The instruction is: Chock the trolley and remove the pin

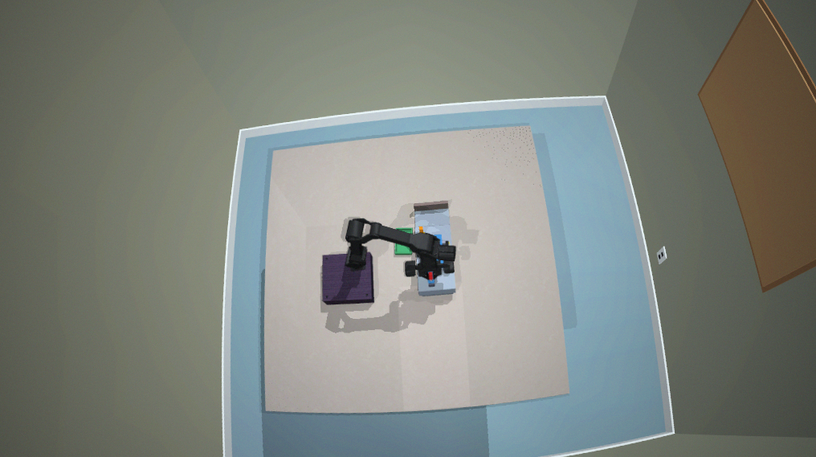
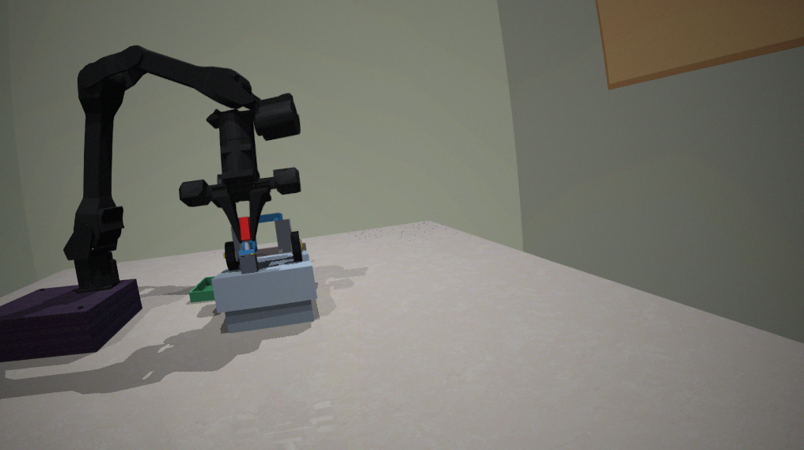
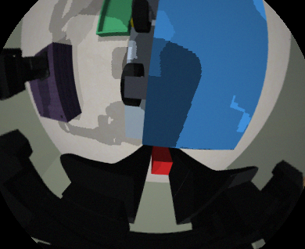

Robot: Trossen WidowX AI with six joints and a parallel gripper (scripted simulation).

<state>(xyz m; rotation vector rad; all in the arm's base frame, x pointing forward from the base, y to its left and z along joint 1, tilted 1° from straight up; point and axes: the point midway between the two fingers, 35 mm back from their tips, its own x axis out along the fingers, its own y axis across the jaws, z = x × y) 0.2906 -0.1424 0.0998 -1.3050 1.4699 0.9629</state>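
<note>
My gripper tip is now 8 cm past the green tray, 23 cm to the right of it and 14 cm above it. Also, from my gripper tip: blue trolley: 3 cm ahead, 10 cm to the left, 2 cm below; yellow chock: 20 cm to the left, 5 cm below; red-headed stop pin: right at my gripper tip.
</note>
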